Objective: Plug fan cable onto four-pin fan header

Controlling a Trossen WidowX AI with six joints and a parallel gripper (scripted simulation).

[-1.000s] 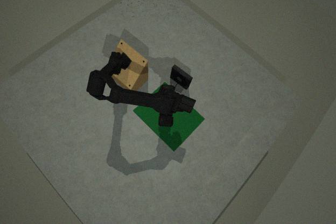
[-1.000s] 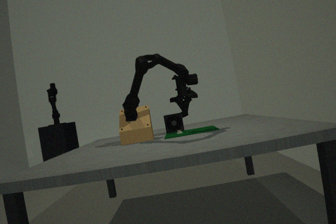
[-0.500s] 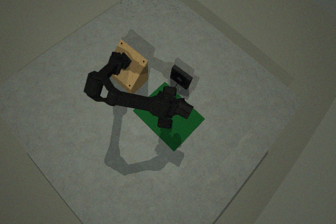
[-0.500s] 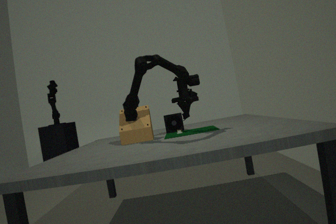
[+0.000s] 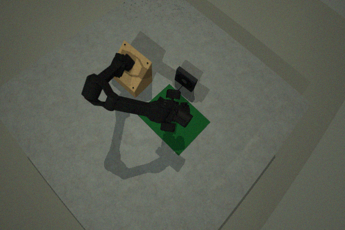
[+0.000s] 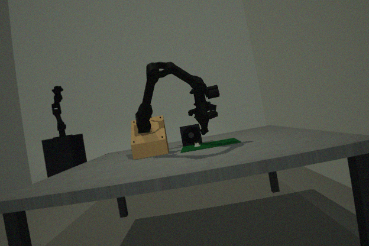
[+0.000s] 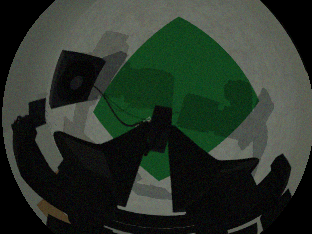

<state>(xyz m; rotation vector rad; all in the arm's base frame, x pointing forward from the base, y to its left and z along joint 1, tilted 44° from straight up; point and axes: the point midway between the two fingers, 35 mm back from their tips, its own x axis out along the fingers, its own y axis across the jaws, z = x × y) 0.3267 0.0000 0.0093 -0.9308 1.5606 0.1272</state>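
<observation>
The green board lies 11 cm below my gripper tip, 1 cm to the left of it and 1 cm ahead of it. The rest, counted from my gripper tip: dark plug (1 cm below, 1 cm behind); black fan (18 cm to the left, 9 cm behind, 3 cm below).
</observation>
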